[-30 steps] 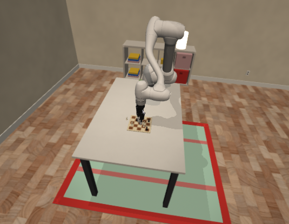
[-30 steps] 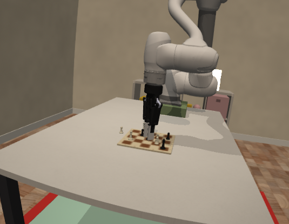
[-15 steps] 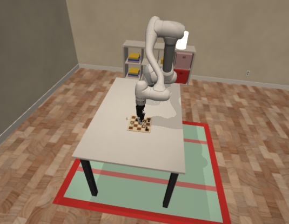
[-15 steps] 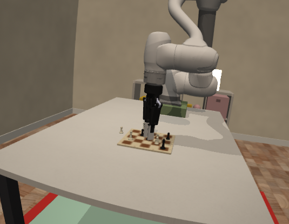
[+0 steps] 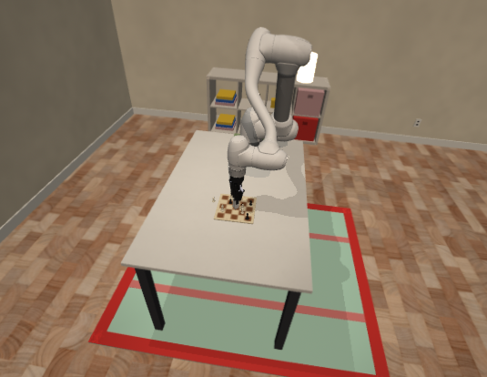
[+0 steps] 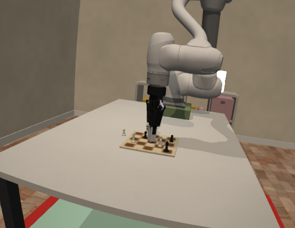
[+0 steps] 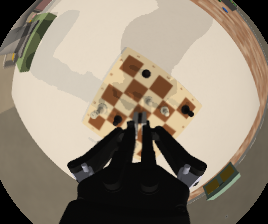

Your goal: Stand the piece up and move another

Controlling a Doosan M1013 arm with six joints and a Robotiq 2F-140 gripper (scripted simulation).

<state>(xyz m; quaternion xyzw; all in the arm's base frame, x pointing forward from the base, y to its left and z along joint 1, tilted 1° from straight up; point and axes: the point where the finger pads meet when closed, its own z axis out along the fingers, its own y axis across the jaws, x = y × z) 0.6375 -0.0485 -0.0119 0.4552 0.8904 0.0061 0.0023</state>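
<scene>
Now: hand 40 mm above the chessboard. Round my hand: black chess piece: 80 mm ahead, 70 mm to the left, 20 mm below; tall white piece: 80 mm behind, 30 mm to the right, 10 mm below.
</scene>
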